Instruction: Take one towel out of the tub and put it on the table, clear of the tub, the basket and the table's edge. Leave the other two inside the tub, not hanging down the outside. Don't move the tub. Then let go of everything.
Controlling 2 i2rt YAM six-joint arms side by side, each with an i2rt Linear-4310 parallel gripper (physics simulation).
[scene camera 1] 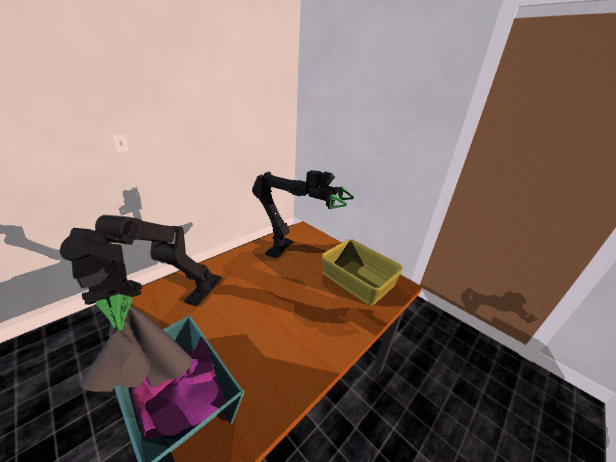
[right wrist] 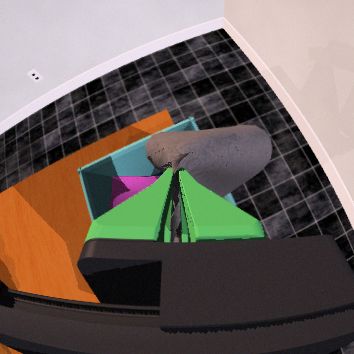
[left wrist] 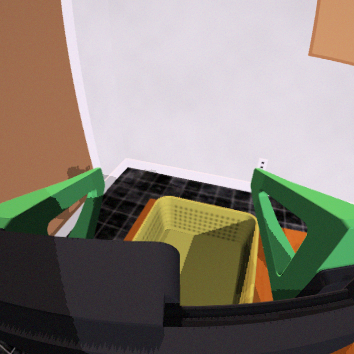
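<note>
My right gripper [scene camera 1: 119,327] [right wrist: 175,176] is shut on the grey-brown towel [scene camera 1: 117,360] [right wrist: 225,150] and holds it up over the back-left part of the teal tub [scene camera 1: 235,406] [right wrist: 131,166] in scene camera 1. The towel hangs in two folds, one of them out past the tub's left rim as pictured. A crumpled magenta towel [scene camera 1: 187,397] [right wrist: 131,187] lies inside the tub. A small dark blue patch shows beneath it; the rest of that is hidden. My left gripper [scene camera 1: 349,199] [left wrist: 177,175] is open and empty, high above the table near the basket.
The yellow basket [scene camera 1: 350,287] [left wrist: 212,212] stands empty at the far right end of the wooden table [scene camera 1: 295,345] [right wrist: 30,250]. The tub stands at the near left end, close to the table's edges. The right arm's base stands behind the tub. Dark tiled floor surrounds the table.
</note>
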